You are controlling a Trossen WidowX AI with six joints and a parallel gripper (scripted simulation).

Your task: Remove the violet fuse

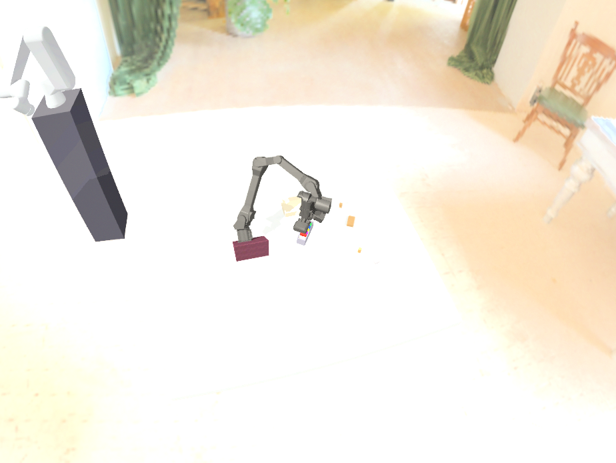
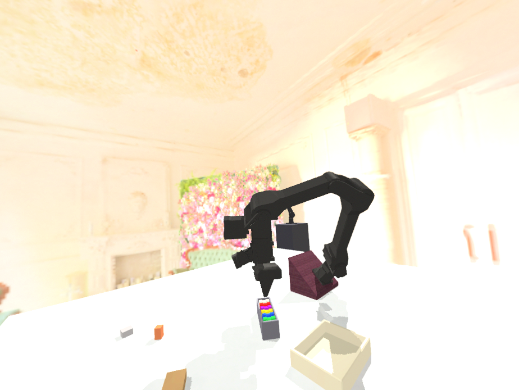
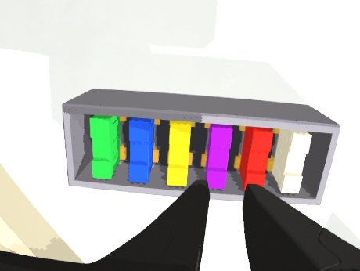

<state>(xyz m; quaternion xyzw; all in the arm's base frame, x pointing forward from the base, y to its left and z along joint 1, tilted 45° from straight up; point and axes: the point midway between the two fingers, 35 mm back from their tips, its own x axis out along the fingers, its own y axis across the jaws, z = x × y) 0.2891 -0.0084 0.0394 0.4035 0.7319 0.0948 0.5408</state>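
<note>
Now: gripper tip 4 cm above the violet fuse. Also, from my gripper tip: orange slab: 25 cm ahead, 6 cm to the left, 6 cm below; then tray: 2 cm behind, 19 cm to the left, 7 cm below; then orange block: 24 cm ahead, 13 cm to the right, 6 cm below.
</note>
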